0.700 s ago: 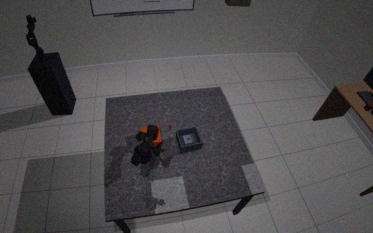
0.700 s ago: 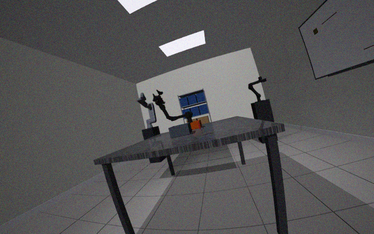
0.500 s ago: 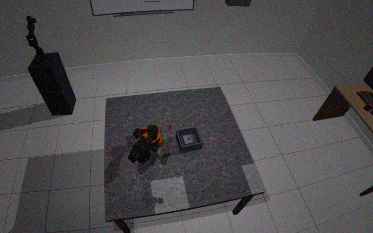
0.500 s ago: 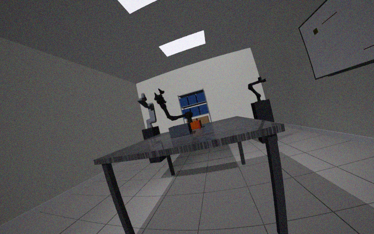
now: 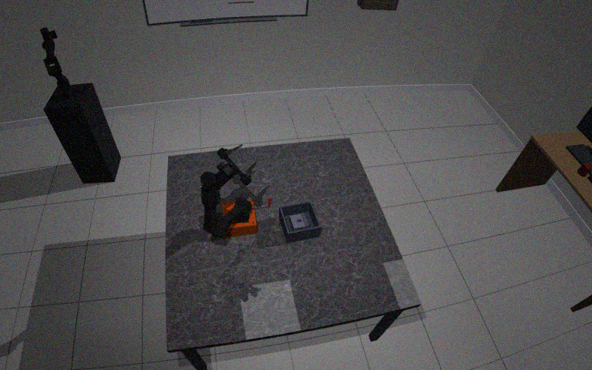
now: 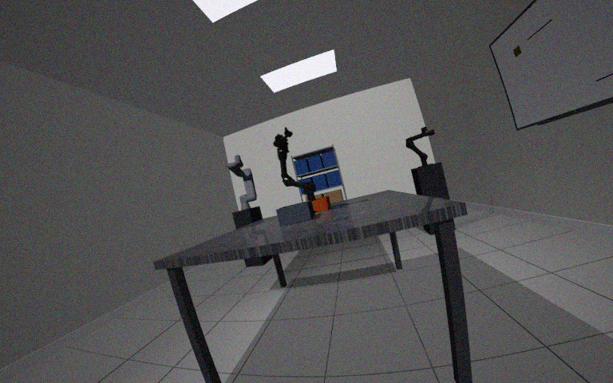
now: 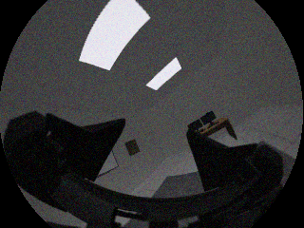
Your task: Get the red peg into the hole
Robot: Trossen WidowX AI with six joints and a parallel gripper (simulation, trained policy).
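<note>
My gripper tip is 11 cm short of the red peg, 22 cm to the right of it and 63 cm above it. Also, from my gripper tip: grey box 26 cm ahead, 6 cm to the left, 64 cm below; then light plate 26 cm ahead, 6 cm to the left, 62 cm below.
</note>
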